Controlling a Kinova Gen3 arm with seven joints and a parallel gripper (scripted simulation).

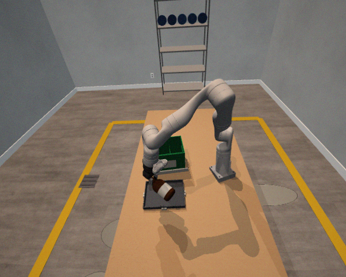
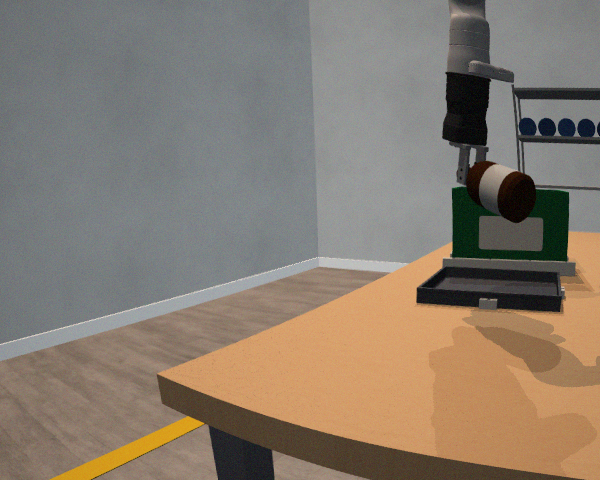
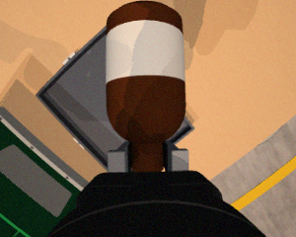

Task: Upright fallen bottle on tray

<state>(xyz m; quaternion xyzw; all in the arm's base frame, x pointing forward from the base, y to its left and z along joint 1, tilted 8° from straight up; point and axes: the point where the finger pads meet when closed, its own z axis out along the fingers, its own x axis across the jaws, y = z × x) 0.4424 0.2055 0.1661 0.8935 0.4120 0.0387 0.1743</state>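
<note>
Right now my hand is 4 cm past the brown bottle, 3 cm to the right of it and 2 cm above it. From my hand the other things lie so: green crate: 5 cm behind, 31 cm to the right, 12 cm below; then dark tray: 4 cm behind, 4 cm to the right, 19 cm below.
</note>
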